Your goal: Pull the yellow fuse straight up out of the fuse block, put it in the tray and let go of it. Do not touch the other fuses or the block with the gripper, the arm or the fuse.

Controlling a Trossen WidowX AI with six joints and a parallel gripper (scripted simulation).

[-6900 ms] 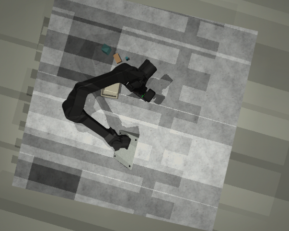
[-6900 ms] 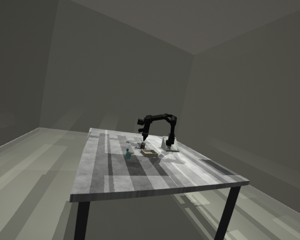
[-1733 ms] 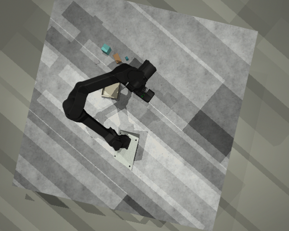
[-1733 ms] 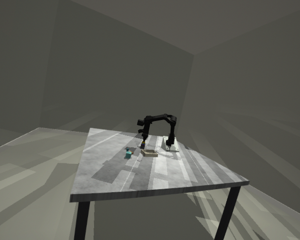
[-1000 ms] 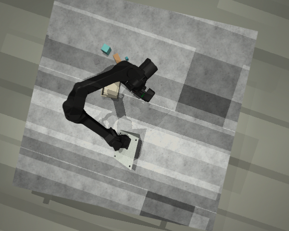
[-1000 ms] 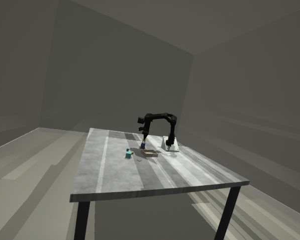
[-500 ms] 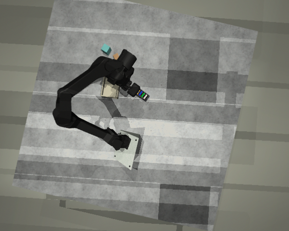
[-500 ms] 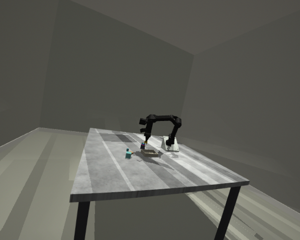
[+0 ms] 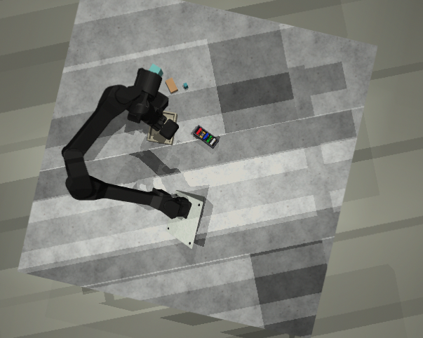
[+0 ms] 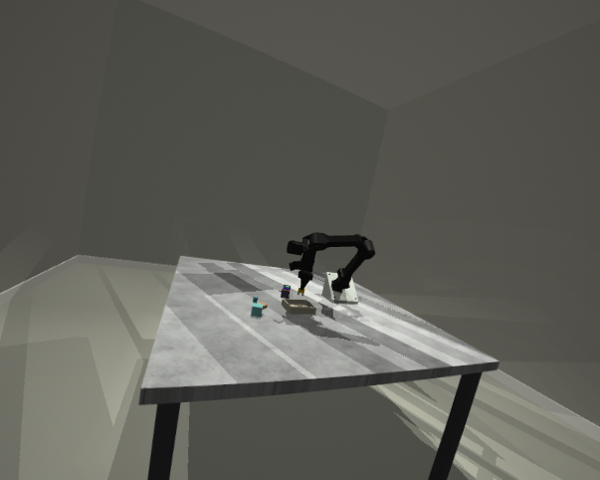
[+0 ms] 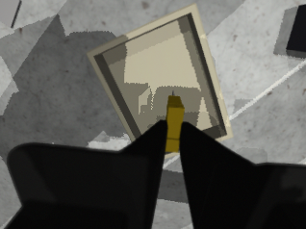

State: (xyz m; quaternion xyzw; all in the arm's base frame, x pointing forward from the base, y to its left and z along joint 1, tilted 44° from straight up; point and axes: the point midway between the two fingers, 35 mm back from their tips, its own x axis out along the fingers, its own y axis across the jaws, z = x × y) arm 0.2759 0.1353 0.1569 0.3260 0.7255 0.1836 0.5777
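Now: gripper tip 9 cm above the beige tray. From my gripper tip the other things lie so: red fuse: 3 cm ahead, 15 cm to the right, 7 cm below; blue fuse: 2 cm ahead, 18 cm to the right, 7 cm below; yellow fuse: 1 cm below.
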